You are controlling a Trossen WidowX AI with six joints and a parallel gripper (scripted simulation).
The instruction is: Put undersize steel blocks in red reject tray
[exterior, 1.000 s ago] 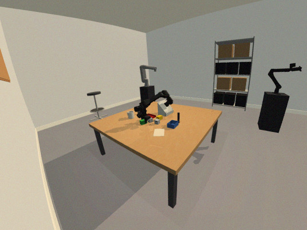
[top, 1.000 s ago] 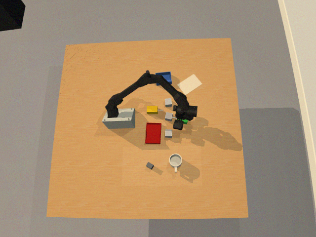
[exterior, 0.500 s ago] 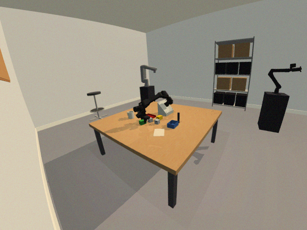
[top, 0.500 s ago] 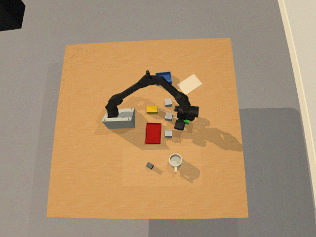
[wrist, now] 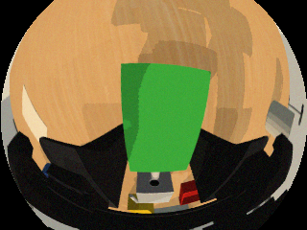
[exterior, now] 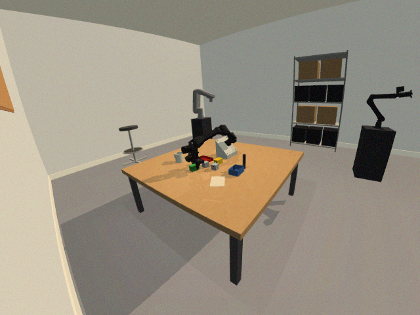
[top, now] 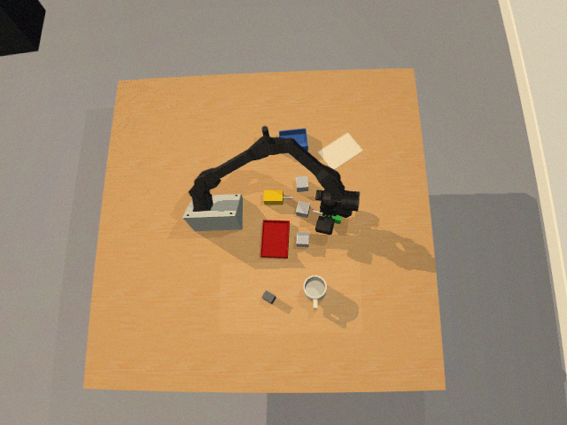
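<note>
Right now my gripper tip is 180 mm past the yellow gauge, 80 mm to the right of it and 10 mm below it. Also, from my gripper tip: steel block 100 mm behind, 90 mm to the right, 10 mm above; green GO gauge 20 mm above, 10 mm behind; red reject tray 200 mm behind, 80 mm to the right.
</note>
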